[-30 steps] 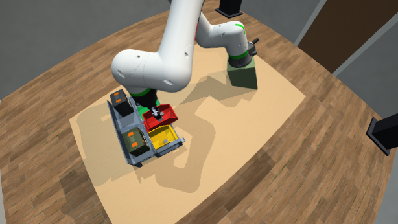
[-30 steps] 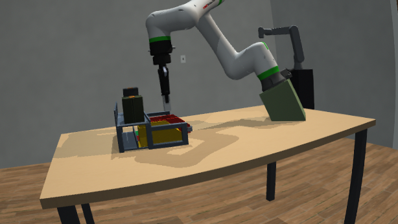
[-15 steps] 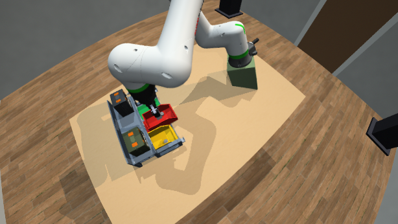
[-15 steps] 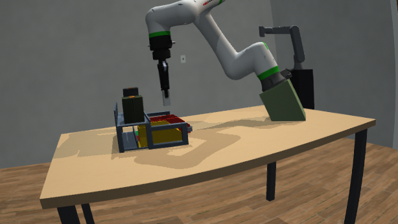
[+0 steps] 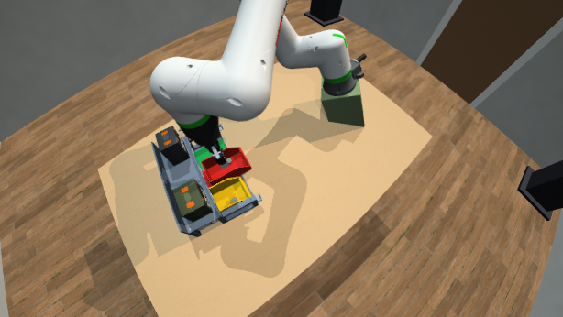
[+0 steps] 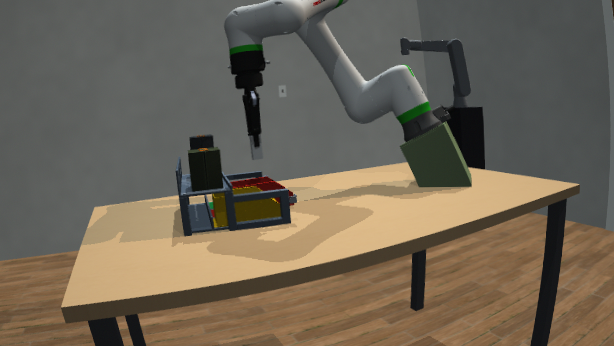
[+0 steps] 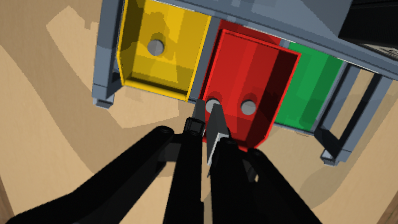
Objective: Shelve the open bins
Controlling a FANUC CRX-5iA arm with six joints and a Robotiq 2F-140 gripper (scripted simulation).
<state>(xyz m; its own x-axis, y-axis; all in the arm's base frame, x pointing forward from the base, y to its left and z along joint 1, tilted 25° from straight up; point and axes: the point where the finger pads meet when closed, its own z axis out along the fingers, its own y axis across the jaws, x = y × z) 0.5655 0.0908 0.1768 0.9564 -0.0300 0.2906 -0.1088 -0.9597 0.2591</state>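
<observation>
Now: hand 10 mm past the red bin, 50 mm to the left of it and 140 mm above it. From my hand the other things lie so: yellow bin: 60 mm ahead, 60 mm to the left, 140 mm below.
</observation>
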